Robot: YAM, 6 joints.
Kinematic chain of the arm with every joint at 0, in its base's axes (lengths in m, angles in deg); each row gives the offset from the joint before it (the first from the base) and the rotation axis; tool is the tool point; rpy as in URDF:
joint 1: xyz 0 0 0.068 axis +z
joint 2: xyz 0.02 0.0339 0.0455 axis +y
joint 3: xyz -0.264 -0.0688 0 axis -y
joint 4: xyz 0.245 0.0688 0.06 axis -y
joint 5: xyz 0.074 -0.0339 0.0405 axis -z
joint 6: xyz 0.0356 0 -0.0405 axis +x
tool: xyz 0 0 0 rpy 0 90 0
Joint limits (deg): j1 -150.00..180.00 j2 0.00..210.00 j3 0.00..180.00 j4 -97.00..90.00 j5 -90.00..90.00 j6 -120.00..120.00
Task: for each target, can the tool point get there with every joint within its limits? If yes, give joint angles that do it. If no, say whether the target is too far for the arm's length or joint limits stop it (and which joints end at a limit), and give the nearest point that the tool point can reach.
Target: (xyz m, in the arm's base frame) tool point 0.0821 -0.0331 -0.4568
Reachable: no: joint limits stop it (at a limit: joint 2) | nearest point 0.1154 -0.0465 -0.3584 | short by 0.105 m
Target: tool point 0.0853 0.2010 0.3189
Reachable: yes | joints 61.16 63.40 28.09 72.81 -38.58 -94.19
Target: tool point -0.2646 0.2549 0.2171
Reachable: yes | joints 138.43 108.00 84.52 -57.37 25.13 -34.90
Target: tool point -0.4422 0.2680 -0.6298
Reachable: no: too far | nearest point -0.3370 0.2043 -0.3498 | short by 0.306 m
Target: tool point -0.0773 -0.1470 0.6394
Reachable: yes | joints -118.38 80.72 105.22 70.43 -2.97 79.38
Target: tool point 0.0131 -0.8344 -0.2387
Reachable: no: too far | nearest point 0.0093 -0.5944 -0.1349 | short by 0.262 m
